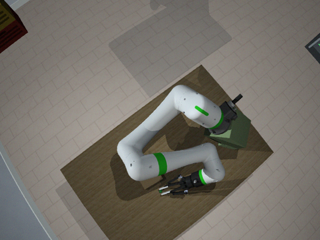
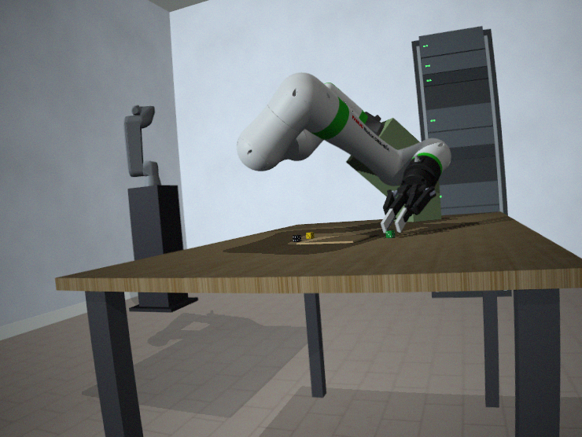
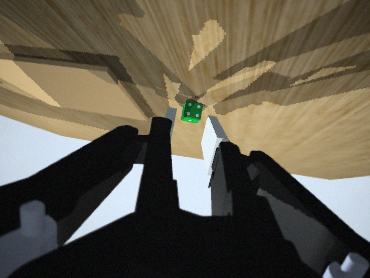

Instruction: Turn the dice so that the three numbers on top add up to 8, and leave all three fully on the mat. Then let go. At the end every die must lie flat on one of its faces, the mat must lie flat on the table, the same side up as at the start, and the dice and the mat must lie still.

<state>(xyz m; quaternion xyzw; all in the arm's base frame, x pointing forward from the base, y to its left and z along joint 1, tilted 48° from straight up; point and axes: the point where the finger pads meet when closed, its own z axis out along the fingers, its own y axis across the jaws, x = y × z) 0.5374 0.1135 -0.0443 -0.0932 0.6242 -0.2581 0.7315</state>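
Now: the green die 3 cm ahead of my hand, 1 cm to the right of it and 3 cm below it. The rest, counted from my hand: tan mat (2 cm ahead, 14 cm to the right, 4 cm below); then yellow die (6 cm behind, 23 cm to the right, 3 cm below); then black die (25 cm to the right, 3 cm below).
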